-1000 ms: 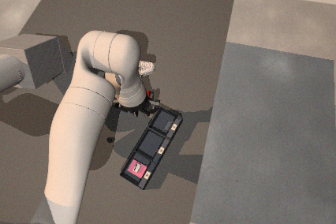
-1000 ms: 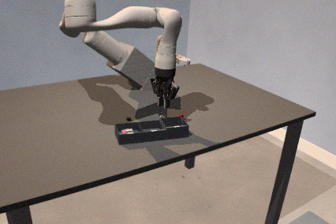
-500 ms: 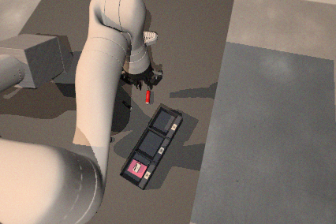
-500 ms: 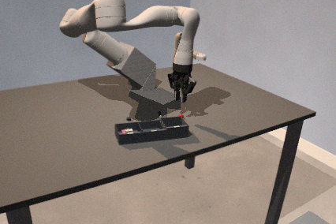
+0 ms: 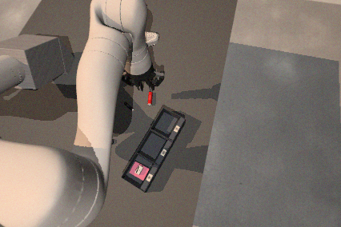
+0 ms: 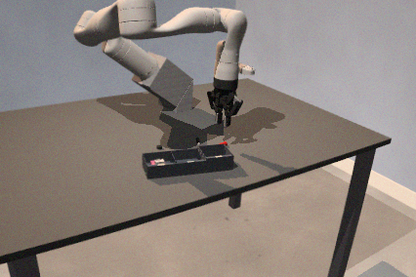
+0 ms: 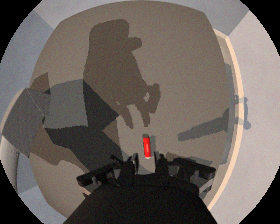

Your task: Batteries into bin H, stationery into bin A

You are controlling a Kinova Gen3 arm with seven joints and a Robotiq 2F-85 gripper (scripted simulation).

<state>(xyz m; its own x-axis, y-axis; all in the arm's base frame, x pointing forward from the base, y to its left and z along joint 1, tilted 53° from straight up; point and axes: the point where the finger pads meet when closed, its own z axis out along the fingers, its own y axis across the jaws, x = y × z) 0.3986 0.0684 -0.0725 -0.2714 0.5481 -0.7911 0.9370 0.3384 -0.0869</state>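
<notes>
The red battery is 9 cm below my hand. The rest, counted from my hand: dark round thing: 19 cm to the right, 9 cm below, 7 cm behind; small white thing: 25 cm to the right, 7 cm below, 6 cm ahead; three joined bins: 16 cm to the right, 8 cm ahead, 7 cm below.
</notes>
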